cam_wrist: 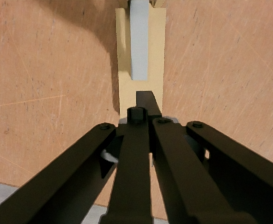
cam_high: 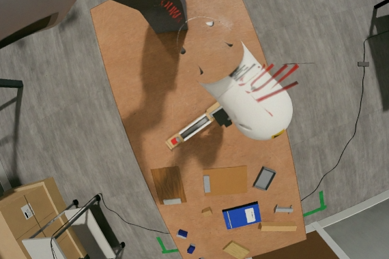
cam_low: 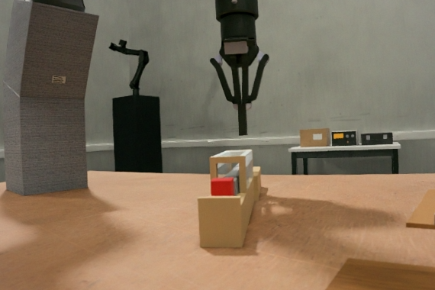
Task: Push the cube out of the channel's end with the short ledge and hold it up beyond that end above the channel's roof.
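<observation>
Now: the red cube 12 cm ahead of my hand, 28 cm to the right of it and 9 cm below it. Round my hand: thin grey stick (4 cm ahead, 8 cm to the right, 10 cm below); then grey bar (9 cm ahead, 20 cm to the right, 10 cm below); then channel (7 cm ahead, 17 cm to the right, 10 cm below).
</observation>
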